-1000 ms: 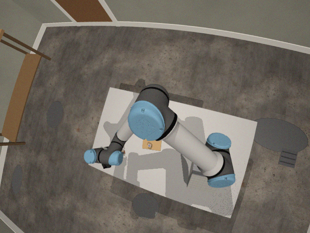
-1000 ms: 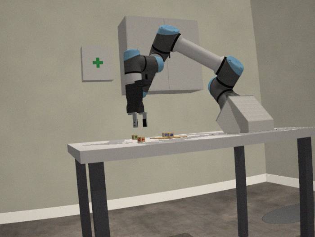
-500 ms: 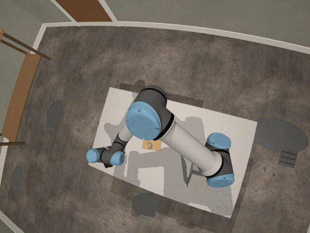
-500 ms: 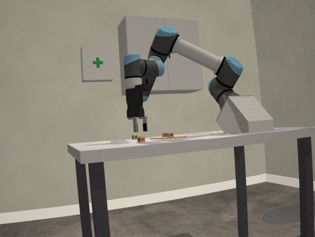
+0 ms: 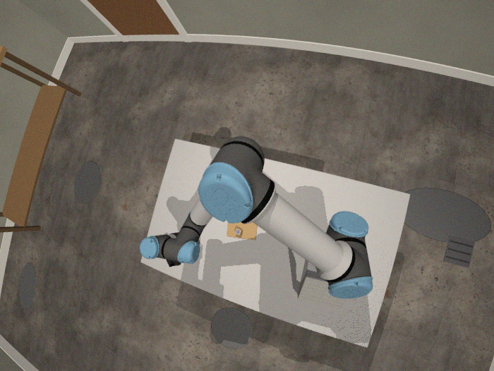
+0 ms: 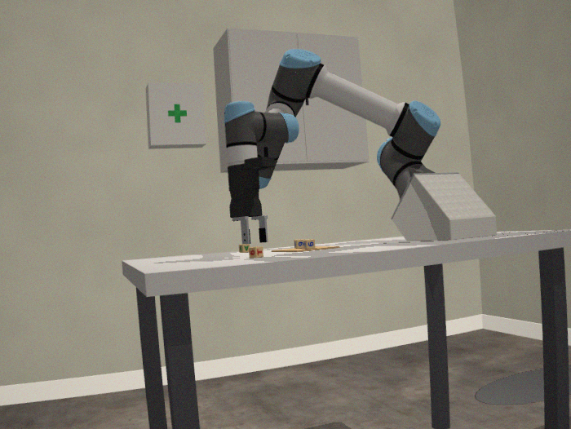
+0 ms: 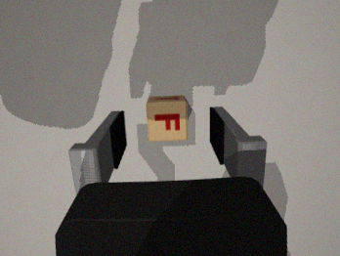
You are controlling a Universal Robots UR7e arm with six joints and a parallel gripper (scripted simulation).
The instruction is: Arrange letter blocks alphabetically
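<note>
Now: hand 4 cm above the red-marked block. From my hand the other things lie so: tan mat: 22 cm behind, 12 cm to the right, 5 cm below.
</note>
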